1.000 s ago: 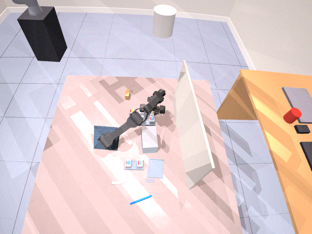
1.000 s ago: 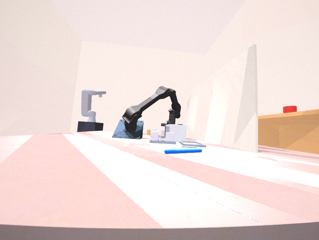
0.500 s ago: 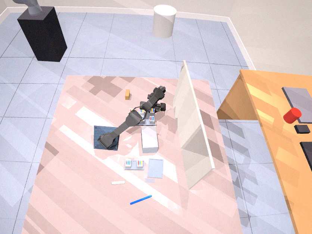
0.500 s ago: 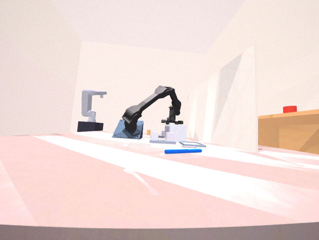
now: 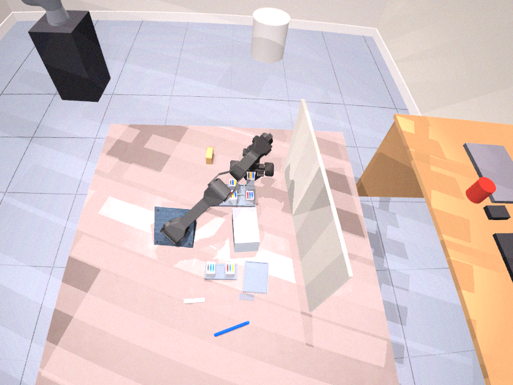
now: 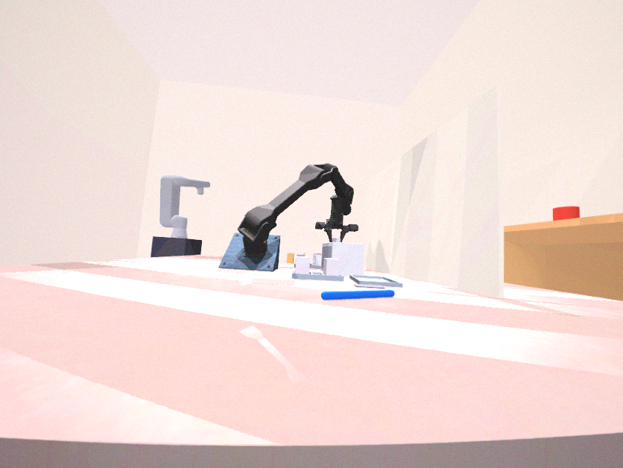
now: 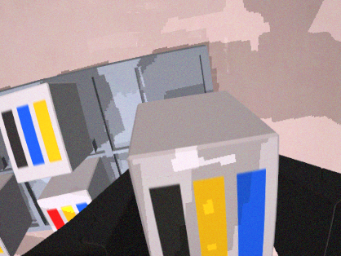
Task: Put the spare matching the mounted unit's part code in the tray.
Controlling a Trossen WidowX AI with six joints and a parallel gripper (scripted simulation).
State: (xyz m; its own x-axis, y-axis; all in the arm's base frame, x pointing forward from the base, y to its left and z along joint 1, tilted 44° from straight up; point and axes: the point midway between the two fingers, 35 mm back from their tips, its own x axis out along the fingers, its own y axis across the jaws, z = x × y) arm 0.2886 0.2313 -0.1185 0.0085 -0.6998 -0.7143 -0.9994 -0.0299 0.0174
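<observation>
Right now my gripper tip is 5 cm short of the grey tray, 41 cm to the left of it and 9 cm above it. Round my gripper tip: grey spare cube: 2 cm above; white mounted unit: 1 cm behind, 22 cm to the right, 5 cm below; orange block: 21 cm behind, 18 cm to the left, 7 cm below.
</observation>
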